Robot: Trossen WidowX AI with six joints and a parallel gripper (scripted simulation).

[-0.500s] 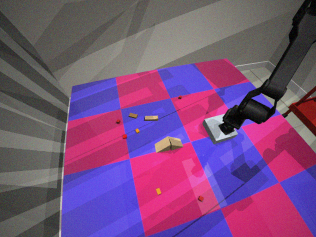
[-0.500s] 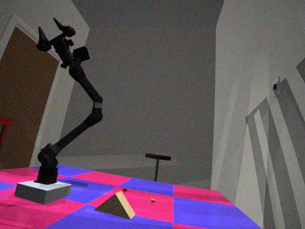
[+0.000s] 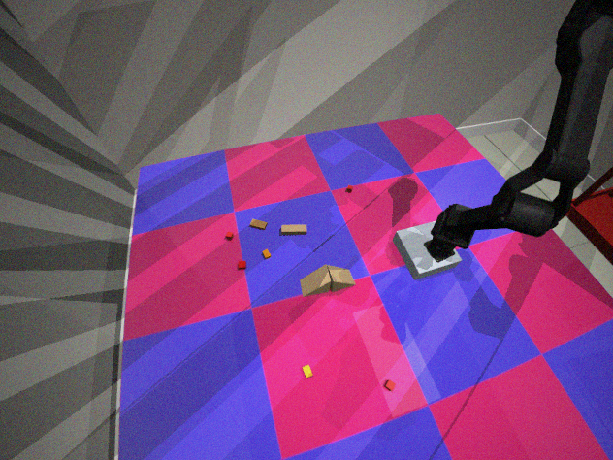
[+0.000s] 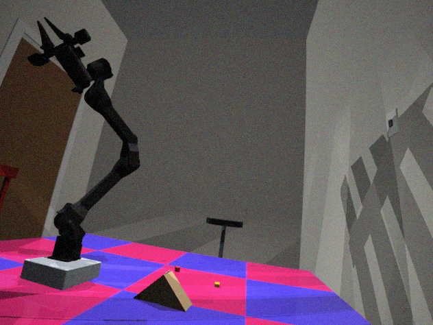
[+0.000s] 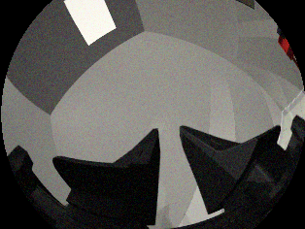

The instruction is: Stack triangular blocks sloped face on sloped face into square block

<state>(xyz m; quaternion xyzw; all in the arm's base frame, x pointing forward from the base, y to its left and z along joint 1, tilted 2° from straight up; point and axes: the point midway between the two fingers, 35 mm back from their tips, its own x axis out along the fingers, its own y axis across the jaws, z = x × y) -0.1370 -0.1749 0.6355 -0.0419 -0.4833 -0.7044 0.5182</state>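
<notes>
Right now my gripper tip is 69 cm above the tan triangular block, 49 cm short of it and 12 cm to the right of it. Round my gripper tip: brown flat piece: 70 cm below, 58 cm ahead, 14 cm to the right; long tan piece: 70 cm below, 49 cm ahead, 7 cm to the right.
</notes>
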